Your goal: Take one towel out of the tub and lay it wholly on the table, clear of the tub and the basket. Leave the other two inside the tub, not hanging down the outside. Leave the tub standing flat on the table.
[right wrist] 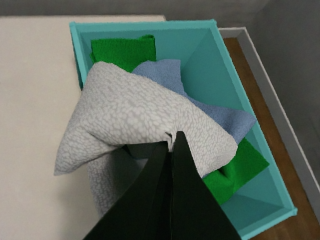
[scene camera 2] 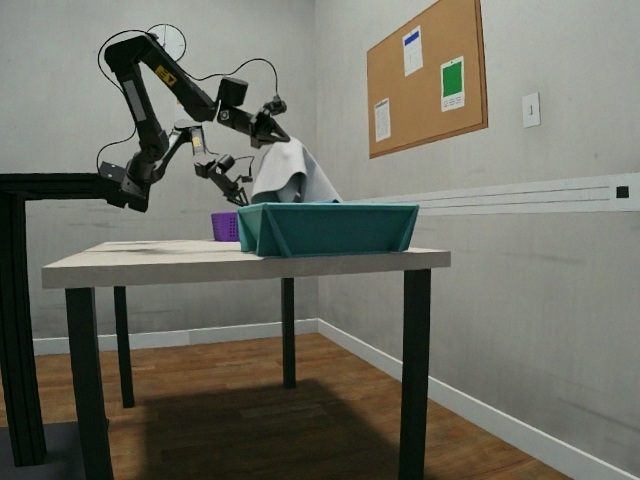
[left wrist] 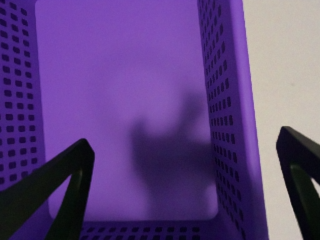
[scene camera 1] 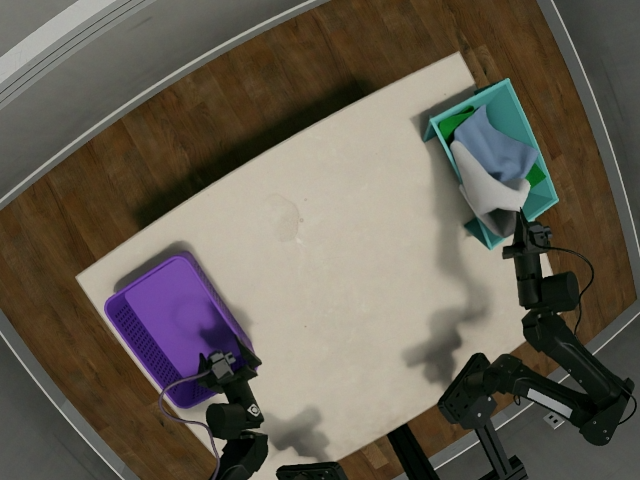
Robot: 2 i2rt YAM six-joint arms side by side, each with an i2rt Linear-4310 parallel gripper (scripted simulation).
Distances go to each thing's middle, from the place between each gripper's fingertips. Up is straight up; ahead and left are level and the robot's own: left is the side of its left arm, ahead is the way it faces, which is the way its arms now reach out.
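The purple basket [scene camera 1: 166, 320] is 78 cm to the left of my right hand, 24 cm below it and 10 cm ahead of it. As for my left hand, it is 8 cm to the right of the purple basket, 10 cm above it and 5 cm short of it. The teal tub [scene camera 2: 286, 230] is 81 cm to the right of my left hand, 10 cm below it and 1 cm ahead of it. I see my right gripper [scene camera 2: 289, 140] 11 cm to the left of the teal tub, 5 cm short of it and 23 cm above it.
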